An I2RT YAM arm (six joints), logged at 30 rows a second.
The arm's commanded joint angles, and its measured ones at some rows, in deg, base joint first. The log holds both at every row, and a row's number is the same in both.
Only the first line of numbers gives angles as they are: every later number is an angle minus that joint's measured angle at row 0.
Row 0, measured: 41.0, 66.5, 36.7, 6.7, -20.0, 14.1
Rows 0 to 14, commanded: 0.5, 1.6, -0.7, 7.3, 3.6, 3.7; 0.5, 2.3, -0.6, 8.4, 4.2, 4.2; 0.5, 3.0, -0.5, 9.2, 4.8, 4.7; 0.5, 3.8, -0.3, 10.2, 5.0, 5.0; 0.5, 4.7, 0.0, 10.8, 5.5, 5.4; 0.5, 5.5, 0.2, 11.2, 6.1, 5.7; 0.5, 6.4, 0.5, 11.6, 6.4, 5.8; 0.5, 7.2, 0.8, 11.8, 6.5, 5.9; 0.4, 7.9, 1.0, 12.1, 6.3, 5.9; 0.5, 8.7, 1.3, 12.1, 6.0, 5.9; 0.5, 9.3, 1.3, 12.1, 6.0, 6.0; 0.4, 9.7, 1.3, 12.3, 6.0, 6.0; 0.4, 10.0, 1.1, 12.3, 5.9, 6.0; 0.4, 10.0, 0.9, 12.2, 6.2, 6.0; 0.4, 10.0, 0.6, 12.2, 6.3, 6.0
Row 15, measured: 0.1, 9.9, 0.0, 10.4, 5.7, 5.9
